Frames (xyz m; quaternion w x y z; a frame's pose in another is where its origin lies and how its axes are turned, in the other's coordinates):
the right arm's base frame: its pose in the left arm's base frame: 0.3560 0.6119 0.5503 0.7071 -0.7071 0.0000 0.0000
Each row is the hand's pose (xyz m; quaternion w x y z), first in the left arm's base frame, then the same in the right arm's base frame.
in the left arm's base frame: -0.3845 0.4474 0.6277 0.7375 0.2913 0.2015 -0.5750
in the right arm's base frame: -0.7405 -0.0774 -0.1645 0.3155 0.7275 0.5491 -0.2641
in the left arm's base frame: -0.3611 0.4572 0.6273 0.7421 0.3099 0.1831 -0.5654
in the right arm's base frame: -0.7171 -0.0770 -0.1547 0.3056 0.7439 0.5293 -0.2703
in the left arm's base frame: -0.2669 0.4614 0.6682 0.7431 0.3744 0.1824 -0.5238
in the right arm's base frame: -0.6229 -0.1179 -0.1505 0.2607 0.7902 0.4994 -0.2414
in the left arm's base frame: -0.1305 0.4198 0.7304 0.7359 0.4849 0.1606 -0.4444
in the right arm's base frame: -0.4865 -0.1801 -0.1921 0.1775 0.8633 0.4278 -0.2007
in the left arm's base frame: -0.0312 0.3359 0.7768 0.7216 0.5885 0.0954 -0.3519
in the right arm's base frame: -0.3872 -0.2265 -0.2760 0.0941 0.9264 0.3163 -0.1814
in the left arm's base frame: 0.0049 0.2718 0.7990 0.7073 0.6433 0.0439 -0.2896
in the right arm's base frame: -0.3511 -0.2487 -0.3401 0.0453 0.9551 0.2358 -0.1737
